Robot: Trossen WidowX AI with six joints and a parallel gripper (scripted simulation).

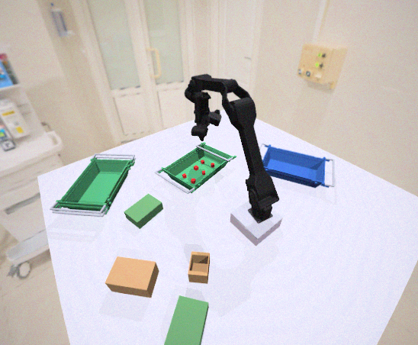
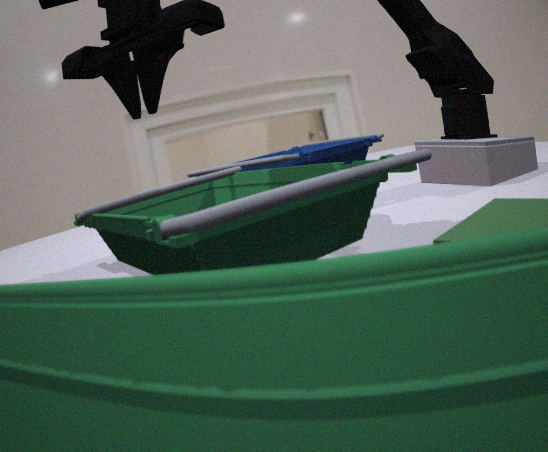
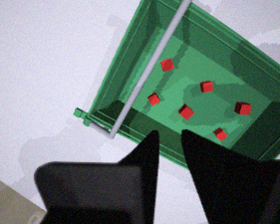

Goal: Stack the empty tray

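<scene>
The blue tray lies 250 mm behind my gripper tip, 340 mm to the right of it and 100 mm below it. The rest, counted from my gripper tip: open box (470 mm behind, 250 mm to the left, 130 mm below).
</scene>
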